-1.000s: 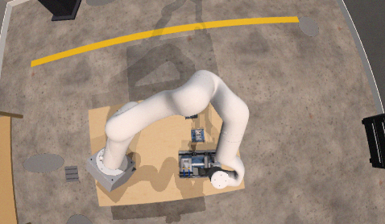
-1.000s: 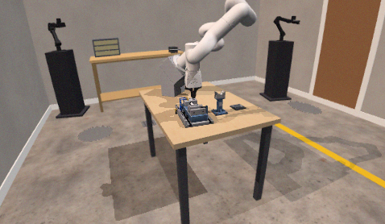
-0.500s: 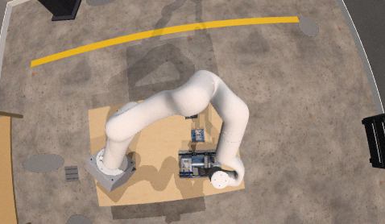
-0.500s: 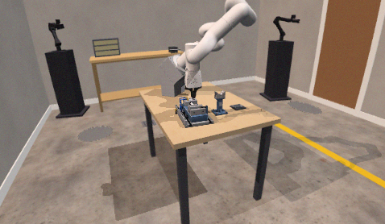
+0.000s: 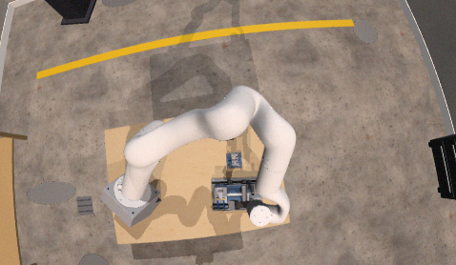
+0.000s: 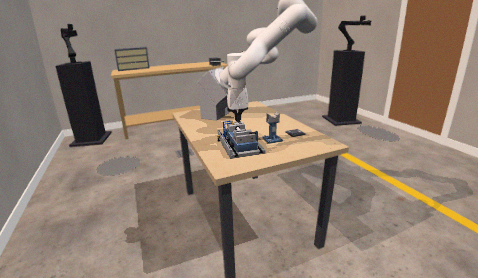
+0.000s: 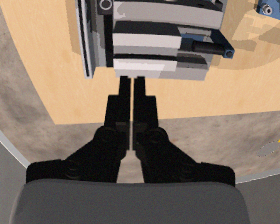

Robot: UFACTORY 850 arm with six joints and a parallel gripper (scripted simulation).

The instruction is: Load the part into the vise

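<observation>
Right now the part is 8 cm below my hand and 1 cm to the left of it. Also, from my hand: white cylinder rod 11 cm below, 9 cm behind, 2 cm to the left; work stop 9 cm below, 8 cm to the left, 1 cm behind; grey vise jaw 11 cm below, 4 cm behind, 3 cm to the left.
</observation>
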